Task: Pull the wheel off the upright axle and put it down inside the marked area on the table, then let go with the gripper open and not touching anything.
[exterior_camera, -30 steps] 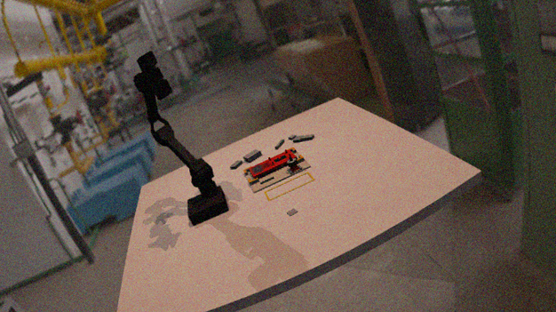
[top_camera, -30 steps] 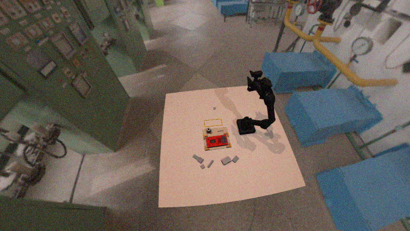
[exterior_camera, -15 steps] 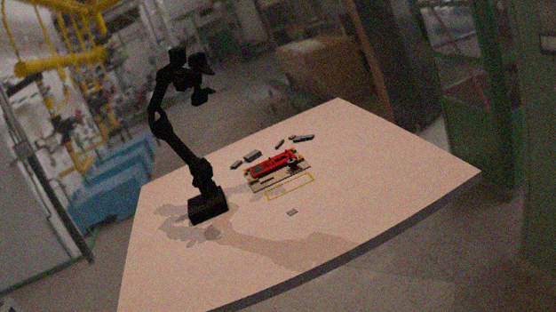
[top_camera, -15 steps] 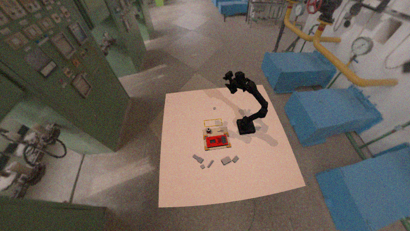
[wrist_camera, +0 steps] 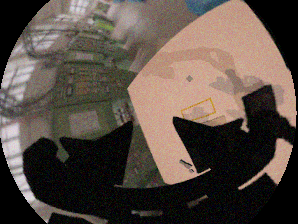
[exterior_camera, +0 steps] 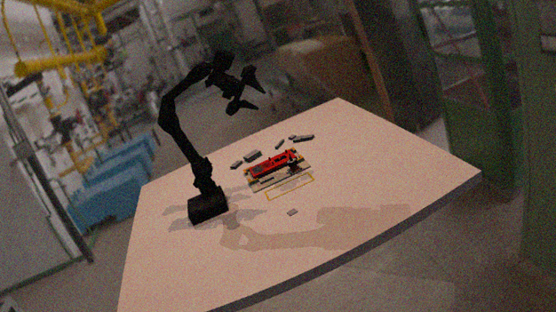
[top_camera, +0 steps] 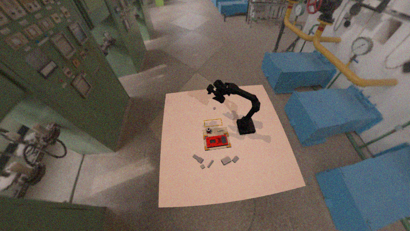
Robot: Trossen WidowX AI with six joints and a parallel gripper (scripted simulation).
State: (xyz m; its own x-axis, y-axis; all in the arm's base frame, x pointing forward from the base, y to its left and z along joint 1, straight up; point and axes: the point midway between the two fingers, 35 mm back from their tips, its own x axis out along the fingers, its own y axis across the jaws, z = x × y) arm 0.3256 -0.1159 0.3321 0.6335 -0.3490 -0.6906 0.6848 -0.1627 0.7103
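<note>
The dark wheel is 1 cm ahead of my gripper tip, 16 cm to the left of it and 32 cm below it.
</note>
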